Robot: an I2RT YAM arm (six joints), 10 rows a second.
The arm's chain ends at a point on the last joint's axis. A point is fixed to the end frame.
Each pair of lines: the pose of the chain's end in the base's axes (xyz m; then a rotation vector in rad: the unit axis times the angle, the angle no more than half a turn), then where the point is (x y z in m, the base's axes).
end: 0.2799, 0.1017, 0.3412, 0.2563, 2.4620, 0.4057
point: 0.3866 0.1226 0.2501
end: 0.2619, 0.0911, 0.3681, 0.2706, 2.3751, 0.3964
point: 0.3762 0.1088 0.2861
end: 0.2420, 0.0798, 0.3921, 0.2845, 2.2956, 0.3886
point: 0.3626 0.0943 0.3189
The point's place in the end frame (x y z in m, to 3 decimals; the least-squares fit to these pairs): -0.028 -0.003 0.139
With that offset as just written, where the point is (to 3 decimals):
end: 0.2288, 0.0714, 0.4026, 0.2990, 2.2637, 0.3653
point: 0.352 0.082 0.333
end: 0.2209, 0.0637, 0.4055, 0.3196, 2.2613, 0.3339
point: 0.344 0.070 0.335
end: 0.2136, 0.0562, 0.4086, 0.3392, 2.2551, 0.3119
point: 0.337 0.059 0.339
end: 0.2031, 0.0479, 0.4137, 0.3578, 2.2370, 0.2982
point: 0.327 0.048 0.345
